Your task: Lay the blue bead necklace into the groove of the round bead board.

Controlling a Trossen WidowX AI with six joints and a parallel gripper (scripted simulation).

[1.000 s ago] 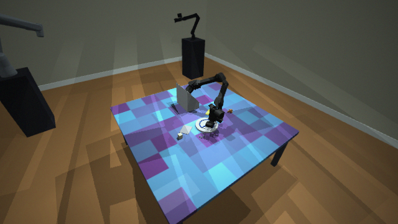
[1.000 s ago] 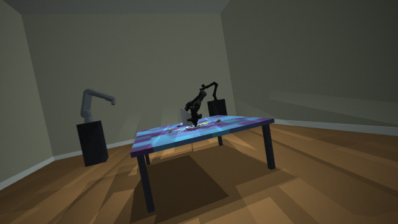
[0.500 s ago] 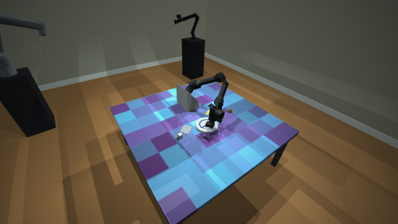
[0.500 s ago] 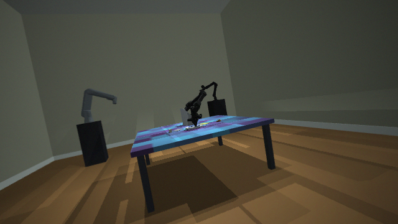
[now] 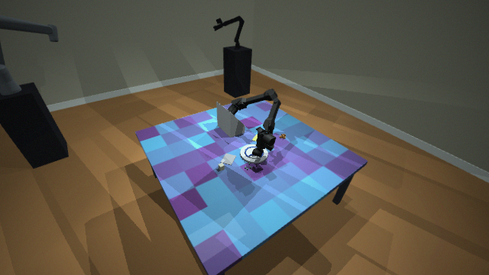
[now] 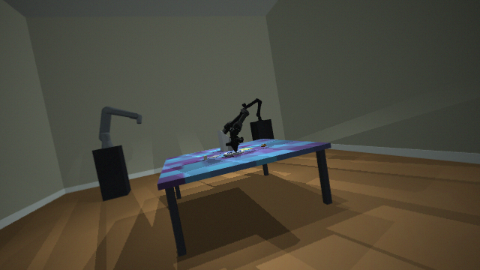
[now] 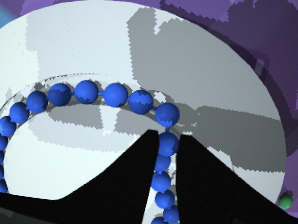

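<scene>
Right now the round white bead board is 60 mm behind my gripper tip and 10 mm below it. From my gripper tip the other things lie so: cream cube (280 mm to the right, 70 mm behind); yellow patch (160 mm to the left, 150 mm behind, 20 mm below); flat grey square (180 mm to the right, 120 mm behind, 20 mm below).
</scene>
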